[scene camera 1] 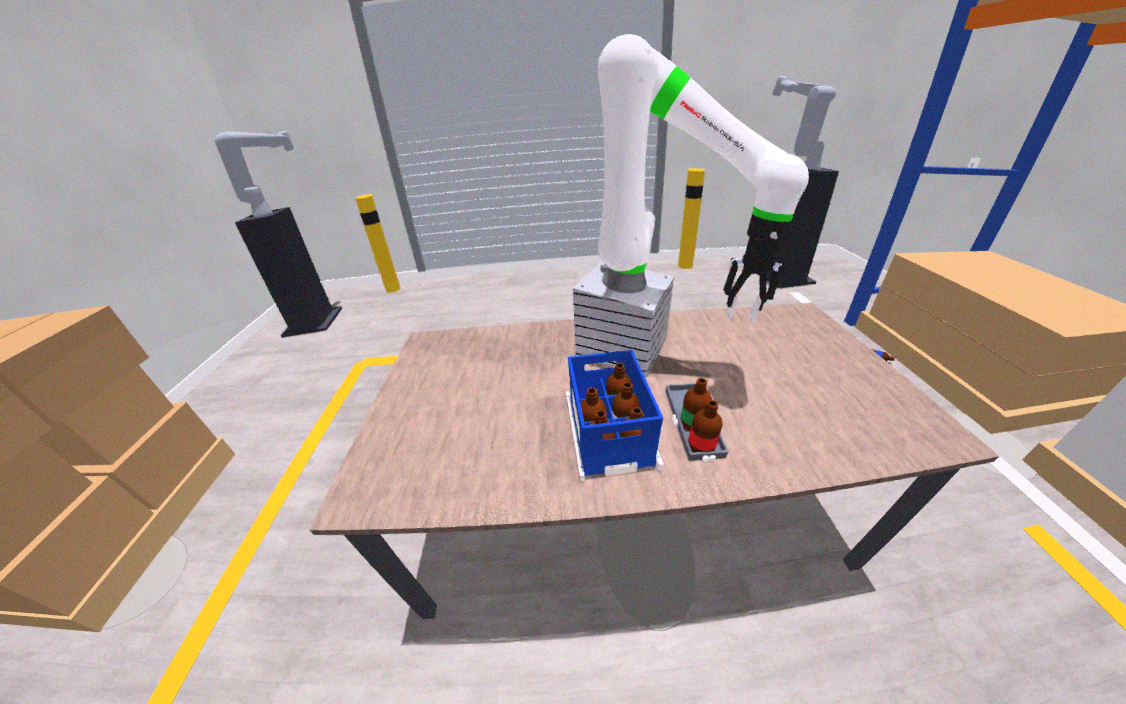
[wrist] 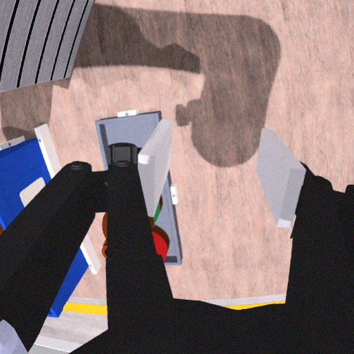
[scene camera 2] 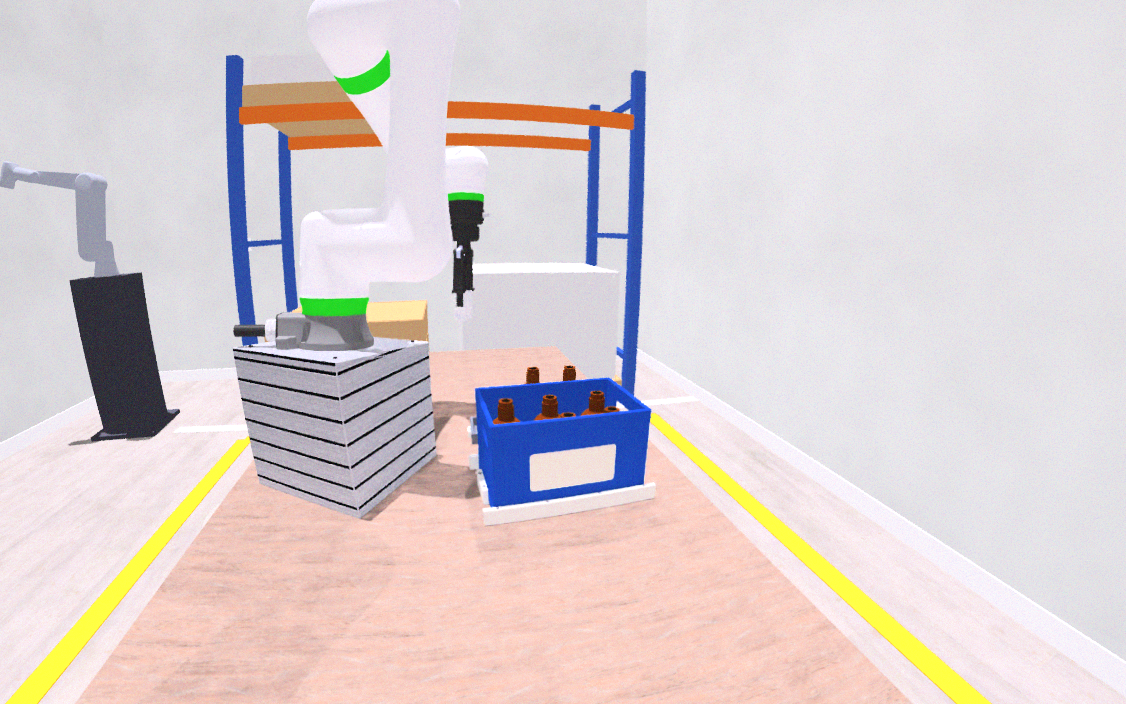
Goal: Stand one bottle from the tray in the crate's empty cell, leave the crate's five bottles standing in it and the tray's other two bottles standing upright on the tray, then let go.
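Frame: origin at the arm's base, x ahead, y left, z up, level; metres.
Seen in the pictures: gripper, fingertip midpoint: (scene camera 1: 740, 318) (scene camera 2: 463, 319); arm's base at its link origin: (scene camera 1: 624, 282) (scene camera 2: 335, 345).
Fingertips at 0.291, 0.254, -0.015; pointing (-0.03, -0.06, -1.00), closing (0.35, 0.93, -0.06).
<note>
Pixels of each thing's top centre, then the offset from my fingertips to it, as dx, dy, dz. "*": a spot on its surface instead. Level surfaces: height alone.
- blue crate at its top centre: (scene camera 2: 558, 398) (scene camera 1: 610, 384) +0.098, -0.413, -0.074
- grey tray at a spot on its surface: (scene camera 1: 679, 391) * -0.005, -0.153, -0.244
- green-labelled bottle at its top centre: (scene camera 2: 532, 368) (scene camera 1: 702, 380) +0.128, -0.172, -0.089
- red-labelled bottle at its top centre: (scene camera 2: 569, 367) (scene camera 1: 712, 403) +0.212, -0.188, -0.089
- wooden table at its surface level: dz -0.249
My gripper (scene camera 1: 743, 312) (scene camera 2: 462, 311) (wrist: 215, 145) is open and empty, high above the table, right of the tray in the wrist view. The blue crate (scene camera 1: 618, 452) (scene camera 2: 498, 464) (wrist: 20, 160) holds several upright brown bottles; its back-left cell looks empty in scene camera 1. The grey tray (scene camera 1: 679, 391) (wrist: 132, 131) bears two upright bottles, a green-labelled bottle (scene camera 1: 688, 415) (wrist: 157, 213) and a red-labelled bottle (scene camera 1: 705, 435) (wrist: 160, 245). Its back end is bare. A brown and blue bottle (scene camera 1: 886, 356) lies beyond the table's right edge, partly hidden, beside the cartons.
The arm's ribbed pedestal (scene camera 1: 614, 319) (scene camera 2: 332, 431) (wrist: 40, 40) stands behind the crate in scene camera 1. The wooden table (scene camera 1: 465, 448) (scene camera 2: 373, 597) (wrist: 225, 265) carries it. Large cartons (scene camera 1: 996, 332) and a blue rack (scene camera 1: 913, 170) stand off the table's right side.
</note>
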